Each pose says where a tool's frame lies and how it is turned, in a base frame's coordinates. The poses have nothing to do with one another.
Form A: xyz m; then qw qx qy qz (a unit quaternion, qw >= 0).
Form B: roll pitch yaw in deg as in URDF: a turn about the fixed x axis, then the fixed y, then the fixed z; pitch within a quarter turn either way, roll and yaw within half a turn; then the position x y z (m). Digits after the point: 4 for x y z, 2 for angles.
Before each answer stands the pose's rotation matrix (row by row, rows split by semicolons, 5 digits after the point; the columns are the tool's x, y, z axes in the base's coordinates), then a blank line. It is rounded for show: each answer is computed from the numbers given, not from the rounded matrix.
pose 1, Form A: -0.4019, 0.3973, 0.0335, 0.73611, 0.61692, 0.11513, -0.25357
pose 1, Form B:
0.84489 0.51536 -0.14337; -0.23126 0.11022 -0.96663; -0.48236 0.84985 0.21231

75.97, 28.84, -15.31, -0.4019, 0.3973, 0.0335
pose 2, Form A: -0.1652, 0.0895, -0.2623, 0.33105, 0.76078, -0.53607, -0.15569
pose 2, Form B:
0.37677 -0.71259 -0.59183; -0.91875 -0.20606 -0.33679; 0.11804 0.67064 -0.73233

137.52, -6.78, -67.70, -0.1652, 0.0895, -0.2623
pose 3, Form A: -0.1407, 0.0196, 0.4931, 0.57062, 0.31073, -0.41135, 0.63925
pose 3, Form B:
-0.15569 -0.98517 -0.07218; 0.47390 -0.01038 -0.88052; 0.86671 -0.17129 0.46848

-20.08, -60.08, 108.19, -0.1407, 0.0196, 0.4931
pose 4, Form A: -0.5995, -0.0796, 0.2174, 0.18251, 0.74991, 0.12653, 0.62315
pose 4, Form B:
0.19135 -0.03769 0.98080; 0.41723 -0.90136 -0.11604; 0.88843 0.43143 -0.15675

109.97, -62.68, 65.36, -0.5995, -0.0796, 0.2174
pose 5, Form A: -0.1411, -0.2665, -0.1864, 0.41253, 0.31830, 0.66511, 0.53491
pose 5, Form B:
-0.45701 -0.01792 0.88928; 0.86475 0.22511 0.44893; -0.20823 0.97417 -0.08738

95.13, 12.02, 117.86, -0.1411, -0.2665, -0.1864
